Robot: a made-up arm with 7 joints. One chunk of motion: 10 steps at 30 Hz.
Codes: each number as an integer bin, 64 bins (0 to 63) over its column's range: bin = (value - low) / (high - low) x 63, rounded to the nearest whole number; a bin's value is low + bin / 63 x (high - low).
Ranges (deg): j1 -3..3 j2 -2..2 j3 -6..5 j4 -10..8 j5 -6..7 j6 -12..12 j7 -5..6
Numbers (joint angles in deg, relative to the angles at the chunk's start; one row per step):
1: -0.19 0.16 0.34 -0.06 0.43 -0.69 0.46
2: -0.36 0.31 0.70 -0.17 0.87 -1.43 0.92
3: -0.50 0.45 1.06 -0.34 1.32 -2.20 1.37
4: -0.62 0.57 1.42 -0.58 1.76 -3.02 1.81
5: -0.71 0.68 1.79 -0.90 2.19 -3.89 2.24
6: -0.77 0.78 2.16 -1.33 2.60 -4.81 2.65
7: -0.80 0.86 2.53 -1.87 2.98 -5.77 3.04
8: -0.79 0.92 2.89 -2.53 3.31 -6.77 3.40
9: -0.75 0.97 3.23 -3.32 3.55 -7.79 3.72
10: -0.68 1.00 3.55 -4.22 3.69 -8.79 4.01
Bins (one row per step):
1: 30 34 36 35 31 30 31
2: 28 36 38 34 33 28 34
3: 26 39 40 34 35 26 36
4: 25 40 42 33 38 24 39
5: 24 42 45 32 40 21 41
6: 23 44 47 30 42 19 44
7: 23 45 49 28 44 16 46
8: 23 46 51 26 45 14 48
9: 24 47 53 23 46 11 50
10: 24 47 55 20 47 8 52

